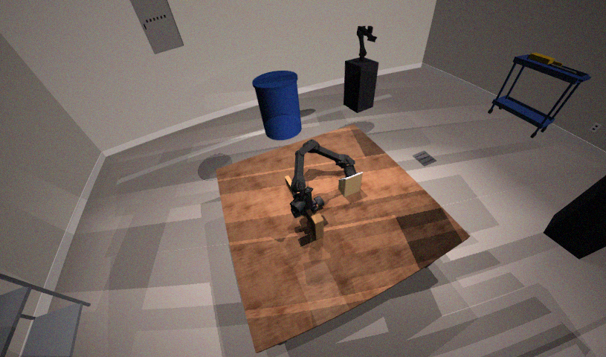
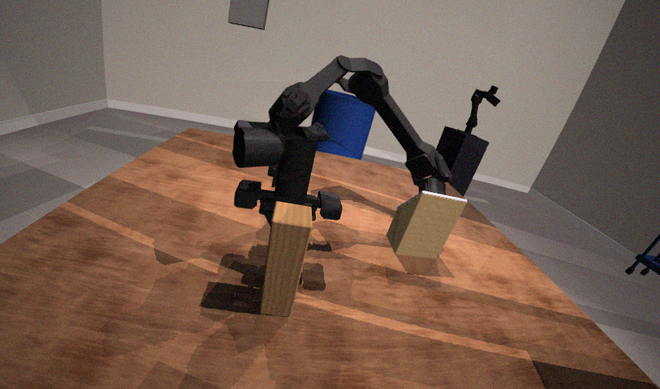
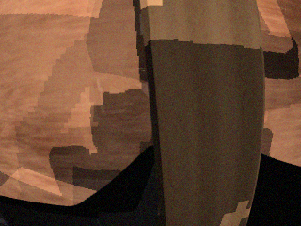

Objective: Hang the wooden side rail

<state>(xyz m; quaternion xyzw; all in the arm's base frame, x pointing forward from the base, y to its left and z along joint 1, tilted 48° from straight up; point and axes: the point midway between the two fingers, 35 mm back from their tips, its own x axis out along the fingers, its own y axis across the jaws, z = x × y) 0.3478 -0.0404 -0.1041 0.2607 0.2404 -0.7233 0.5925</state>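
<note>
The wooden headboard post lies 120 mm to the left of my gripper tip, 40 mm above it and 10 mm ahead of it.
</note>
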